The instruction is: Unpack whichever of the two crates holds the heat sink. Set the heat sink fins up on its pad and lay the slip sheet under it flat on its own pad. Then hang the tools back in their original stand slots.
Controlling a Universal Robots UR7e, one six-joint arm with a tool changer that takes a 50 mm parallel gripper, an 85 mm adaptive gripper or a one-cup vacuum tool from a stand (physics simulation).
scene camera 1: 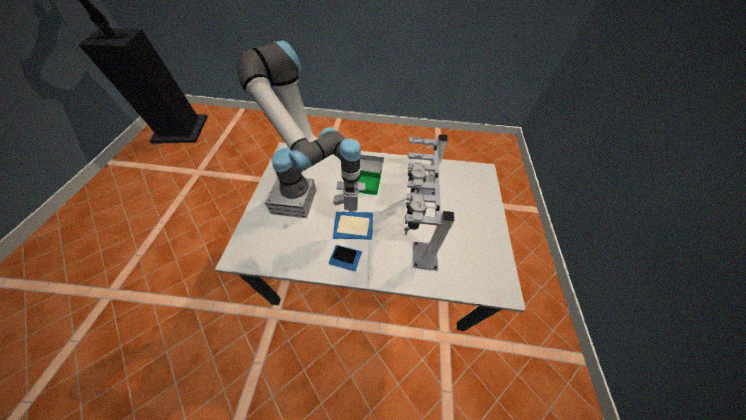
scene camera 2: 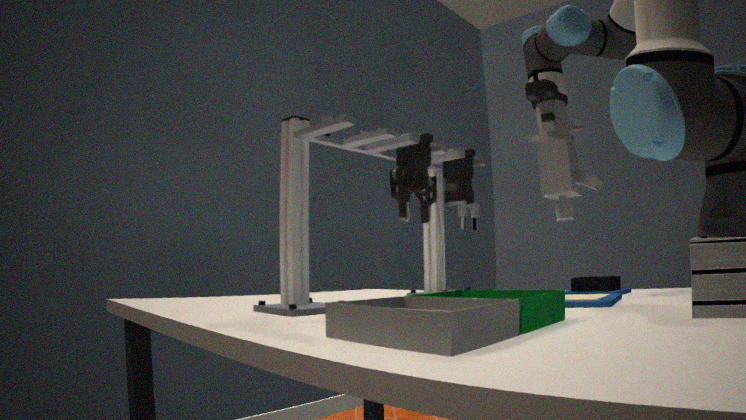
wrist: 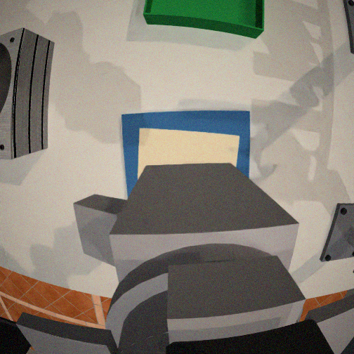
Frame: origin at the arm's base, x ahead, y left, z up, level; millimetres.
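Seen in the pictures: hand, its tool point: (scene camera 2: 553, 127); arm's base, origin of its link: (scene camera 1: 294, 188).
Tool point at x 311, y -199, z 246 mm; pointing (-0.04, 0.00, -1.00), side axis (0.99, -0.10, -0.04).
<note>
Offsets run from my tool point to a thing's middle. "pt": to the spot under its first point.
The vacuum tool @(14 mm back, 4 mm left, 92 mm down) (scene camera 1: 350, 207) (scene camera 2: 564, 210) is on the arm, raised above the table near the larger blue pad (scene camera 1: 370, 229) (scene camera 2: 608, 301) (wrist: 185, 120). Its cup holds nothing in scene camera 2; the tool body (wrist: 200, 200) hides the cup in the wrist view. The cream slip sheet @(3 mm back, 2 mm right, 339 mm down) (scene camera 1: 353, 225) (scene camera 2: 584, 296) (wrist: 189, 147) lies flat on that pad. The black heat sink @(52 mm back, 177 mm right, 325 mm down) (scene camera 1: 345, 254) (scene camera 2: 595, 283) sits on the smaller blue pad @(pt 8 mm ahead, 206 mm right, 340 mm down) (scene camera 1: 357, 260); its fins are too small to make out. The green crate @(87 mm ahead, 359 mm left, 329 mm down) (scene camera 1: 370, 183) (scene camera 2: 542, 312) (wrist: 205, 22) adjoins the grey crate (scene camera 2: 386, 323).
The tool stand (scene camera 1: 437, 245) (scene camera 2: 294, 208) is on the other side of the pads from the robot base (scene camera 1: 290, 200). The adaptive gripper (scene camera 2: 413, 177) and the parallel gripper (scene camera 2: 459, 182) hang in it. A stand foot (wrist: 345, 232) shows at the wrist view's right edge.
</note>
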